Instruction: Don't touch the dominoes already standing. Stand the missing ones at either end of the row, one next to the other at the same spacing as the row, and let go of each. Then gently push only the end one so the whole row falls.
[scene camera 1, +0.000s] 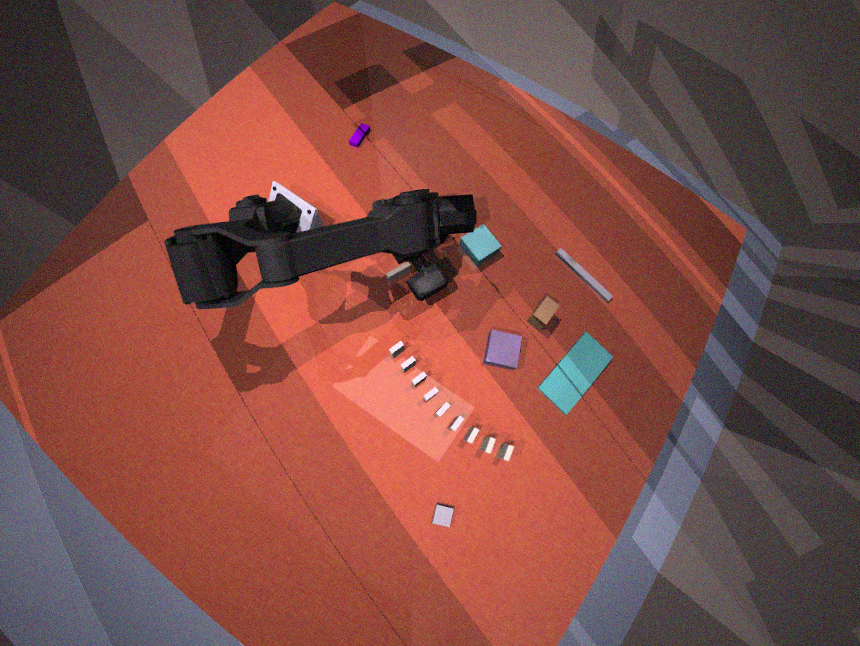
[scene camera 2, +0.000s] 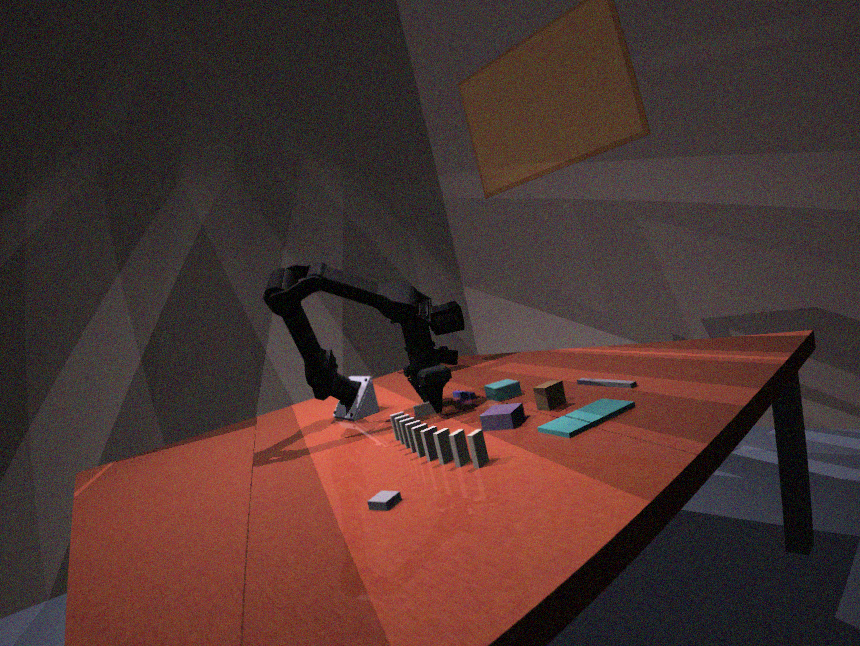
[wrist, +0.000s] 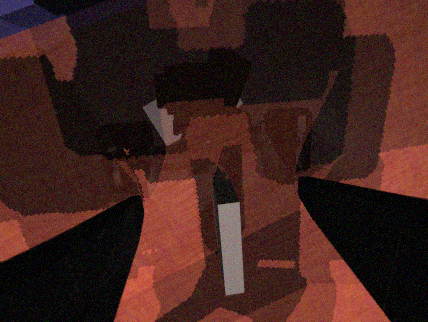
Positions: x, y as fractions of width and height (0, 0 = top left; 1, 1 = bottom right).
Labels:
gripper: scene camera 1 0.47, 0.42; scene camera 2 0.51, 0.63; wrist 0.52, 0.60
teal slab: scene camera 1 0.68, 0.56; scene camera 2 0.68, 0.65; not seen in the wrist view (out of frame)

